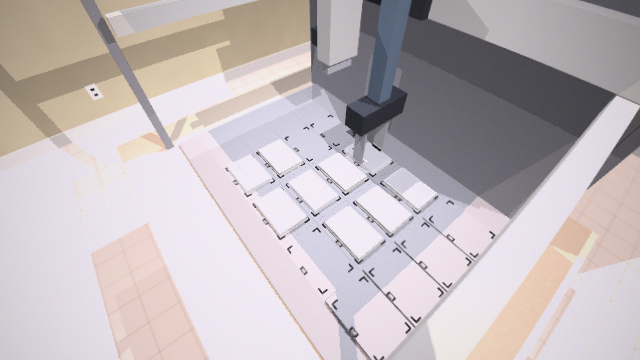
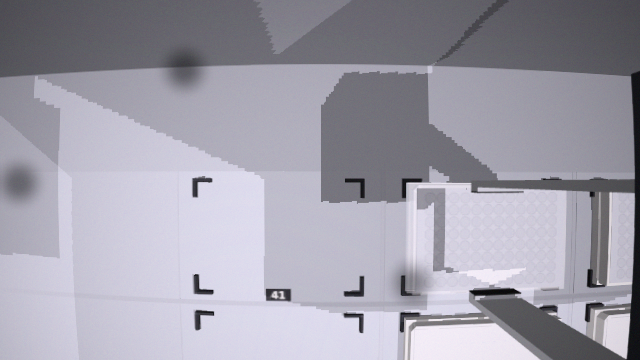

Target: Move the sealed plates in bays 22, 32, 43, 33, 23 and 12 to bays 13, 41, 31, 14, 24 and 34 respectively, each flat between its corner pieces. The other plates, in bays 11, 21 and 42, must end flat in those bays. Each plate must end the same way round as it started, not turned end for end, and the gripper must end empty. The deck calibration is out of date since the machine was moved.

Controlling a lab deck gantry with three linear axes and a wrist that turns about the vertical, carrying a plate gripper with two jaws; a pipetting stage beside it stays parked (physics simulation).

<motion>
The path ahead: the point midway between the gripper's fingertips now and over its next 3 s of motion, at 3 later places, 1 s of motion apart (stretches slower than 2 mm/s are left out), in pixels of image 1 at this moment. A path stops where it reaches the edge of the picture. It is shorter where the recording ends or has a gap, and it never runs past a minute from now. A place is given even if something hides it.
My gripper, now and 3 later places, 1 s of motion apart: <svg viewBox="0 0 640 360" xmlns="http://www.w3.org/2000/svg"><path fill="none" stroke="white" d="M367 154L369 144L372 132L374 117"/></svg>
</motion>
